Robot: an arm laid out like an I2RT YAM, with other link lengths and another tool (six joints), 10 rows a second.
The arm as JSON. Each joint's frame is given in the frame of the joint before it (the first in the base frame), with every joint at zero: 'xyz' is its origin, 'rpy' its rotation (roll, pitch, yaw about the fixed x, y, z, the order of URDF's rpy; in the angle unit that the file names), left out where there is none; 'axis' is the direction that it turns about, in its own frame. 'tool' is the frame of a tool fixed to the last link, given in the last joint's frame.
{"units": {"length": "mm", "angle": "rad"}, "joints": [
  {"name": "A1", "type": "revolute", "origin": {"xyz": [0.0, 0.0, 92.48]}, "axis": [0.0, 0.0, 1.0]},
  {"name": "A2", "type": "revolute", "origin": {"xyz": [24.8, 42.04, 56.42], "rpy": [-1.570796, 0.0, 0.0]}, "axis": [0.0, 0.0, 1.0]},
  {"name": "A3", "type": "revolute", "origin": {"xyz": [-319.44, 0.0, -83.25], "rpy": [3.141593, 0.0, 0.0]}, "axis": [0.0, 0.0, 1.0]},
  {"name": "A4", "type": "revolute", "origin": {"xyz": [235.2, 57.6, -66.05]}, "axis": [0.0, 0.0, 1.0]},
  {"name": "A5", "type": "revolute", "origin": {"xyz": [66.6, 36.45, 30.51], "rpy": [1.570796, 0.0, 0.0]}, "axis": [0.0, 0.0, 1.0]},
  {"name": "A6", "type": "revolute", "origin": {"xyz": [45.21, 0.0, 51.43], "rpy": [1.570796, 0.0, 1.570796]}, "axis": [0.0, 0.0, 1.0]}
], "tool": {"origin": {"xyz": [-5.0, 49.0, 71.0], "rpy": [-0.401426, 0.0, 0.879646]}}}
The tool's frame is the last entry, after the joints.
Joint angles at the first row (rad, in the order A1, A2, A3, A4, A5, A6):
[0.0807 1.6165 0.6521 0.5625 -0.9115 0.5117]
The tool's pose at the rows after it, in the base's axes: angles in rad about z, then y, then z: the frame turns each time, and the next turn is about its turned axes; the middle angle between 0 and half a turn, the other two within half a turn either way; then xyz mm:
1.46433, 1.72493, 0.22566, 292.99, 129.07, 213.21
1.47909, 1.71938, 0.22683, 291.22, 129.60, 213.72
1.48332, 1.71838, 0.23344, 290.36, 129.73, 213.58
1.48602, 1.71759, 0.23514, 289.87, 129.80, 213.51
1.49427, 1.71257, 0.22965, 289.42, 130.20, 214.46
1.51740, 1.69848, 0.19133, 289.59, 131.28, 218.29
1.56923, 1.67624, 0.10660, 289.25, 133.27, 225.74
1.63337, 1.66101, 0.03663, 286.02, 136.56, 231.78
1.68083, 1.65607, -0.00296, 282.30, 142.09, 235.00
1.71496, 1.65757, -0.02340, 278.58, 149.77, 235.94
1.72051, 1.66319, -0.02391, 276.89, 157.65, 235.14
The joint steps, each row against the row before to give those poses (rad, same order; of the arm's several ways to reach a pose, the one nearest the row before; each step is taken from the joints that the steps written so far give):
[0.0000 0.0000 0.0000 0.0034 -0.0321 -0.0011]
[0.0000 0.0000 -0.0004 -0.0004 -0.0156 -0.0008]
[0.0000 0.0000 0.0004 -0.0057 -0.0038 0.0012]
[0.0000 0.0000 -0.0003 -0.0011 -0.0027 0.0000]
[0.0000 0.0000 0.0000 0.0065 -0.0099 0.0004]
[0.0000 0.0000 -0.0001 0.0354 -0.0294 -0.0050]
[0.0004 0.0000 -0.0003 0.0740 -0.0622 -0.0145]
[0.0064 0.0004 0.0000 0.0599 -0.0652 -0.0122]
[0.0176 -0.0004 0.0000 0.0332 -0.0336 -0.0065]
[0.0271 0.0000 0.0000 0.0134 -0.0084 -0.0076]
[0.0290 0.0000 0.0000 -0.0023 0.0241 -0.0031]

